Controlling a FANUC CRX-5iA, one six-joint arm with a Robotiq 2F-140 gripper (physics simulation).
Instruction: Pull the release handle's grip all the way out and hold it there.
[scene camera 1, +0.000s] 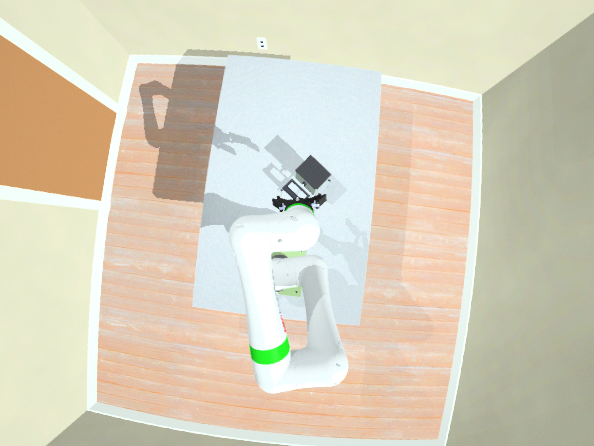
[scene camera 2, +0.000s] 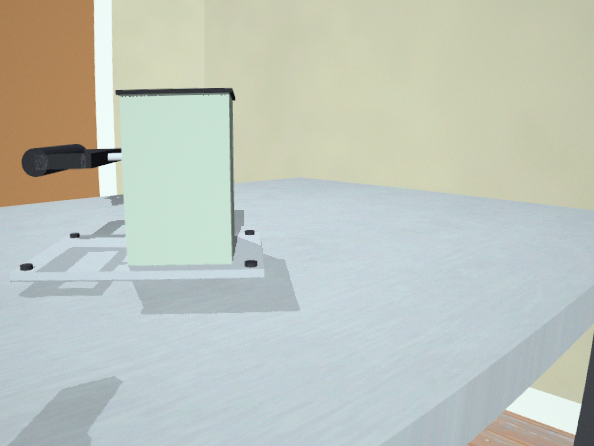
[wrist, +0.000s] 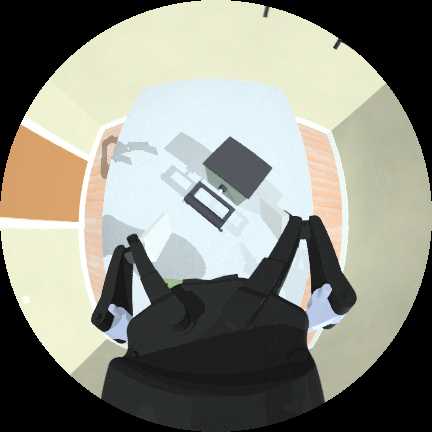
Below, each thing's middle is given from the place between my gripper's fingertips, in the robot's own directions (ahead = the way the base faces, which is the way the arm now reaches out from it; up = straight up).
Now: hand 180 mm above the release handle grip (wrist: 189, 198), 60 mm short of it and 20 mm to the right of it.
